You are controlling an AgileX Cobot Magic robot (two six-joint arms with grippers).
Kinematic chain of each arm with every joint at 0, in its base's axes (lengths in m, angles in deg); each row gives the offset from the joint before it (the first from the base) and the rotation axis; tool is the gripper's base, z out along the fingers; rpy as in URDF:
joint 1: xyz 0 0 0.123 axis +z
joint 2: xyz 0 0 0 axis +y
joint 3: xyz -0.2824 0 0.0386 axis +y
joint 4: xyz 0.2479 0 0.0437 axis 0.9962 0 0.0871
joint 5: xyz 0 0 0 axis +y
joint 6: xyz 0.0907 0 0.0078 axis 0.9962 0 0.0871
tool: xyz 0 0 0 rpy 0 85 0
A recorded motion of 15 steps. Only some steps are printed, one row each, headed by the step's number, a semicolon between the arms.
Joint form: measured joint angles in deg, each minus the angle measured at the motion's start. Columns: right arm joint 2, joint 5, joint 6, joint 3, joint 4, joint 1; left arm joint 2, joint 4, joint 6, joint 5, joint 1, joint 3.
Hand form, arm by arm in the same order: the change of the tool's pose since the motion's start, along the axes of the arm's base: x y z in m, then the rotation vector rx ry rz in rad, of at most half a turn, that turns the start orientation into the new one. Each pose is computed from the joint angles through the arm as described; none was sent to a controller.
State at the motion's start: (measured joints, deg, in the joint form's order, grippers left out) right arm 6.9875 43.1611 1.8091 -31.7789 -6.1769 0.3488; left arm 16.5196 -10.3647 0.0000 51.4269 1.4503 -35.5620
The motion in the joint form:
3: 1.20 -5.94 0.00 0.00 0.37 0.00; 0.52 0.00 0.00 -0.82 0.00 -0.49
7: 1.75 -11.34 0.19 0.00 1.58 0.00; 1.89 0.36 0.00 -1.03 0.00 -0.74
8: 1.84 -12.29 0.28 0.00 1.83 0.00; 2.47 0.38 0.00 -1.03 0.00 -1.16
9: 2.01 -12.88 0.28 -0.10 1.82 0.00; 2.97 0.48 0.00 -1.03 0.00 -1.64
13: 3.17 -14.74 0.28 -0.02 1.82 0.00; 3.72 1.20 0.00 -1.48 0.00 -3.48
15: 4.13 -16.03 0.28 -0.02 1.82 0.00; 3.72 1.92 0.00 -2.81 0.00 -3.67
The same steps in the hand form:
3: 0.0060 0.0012 0.0087 0.0009 -0.0822 0.0126; 0.0017 0.0002 0.0033 -0.0007 -0.0136 0.0024
7: 0.0090 0.0029 0.0169 0.0194 -0.1666 0.0291; 0.0064 0.0008 0.0038 0.0044 0.0025 0.0054
8: 0.0095 0.0032 0.0183 0.0243 -0.1816 0.0319; 0.0079 0.0008 0.0055 0.0047 0.0053 0.0055
9: 0.0099 0.0033 0.0197 0.0238 -0.1907 0.0327; 0.0090 0.0010 0.0076 0.0063 0.0057 0.0062
13: 0.0146 0.0035 0.0216 0.0227 -0.2013 0.0351; 0.0096 0.0020 0.0172 0.0179 -0.0208 0.0125
15: 0.0183 0.0037 0.0230 0.0221 -0.2070 0.0367; 0.0103 0.0030 0.0200 0.0285 -0.0468 0.0210

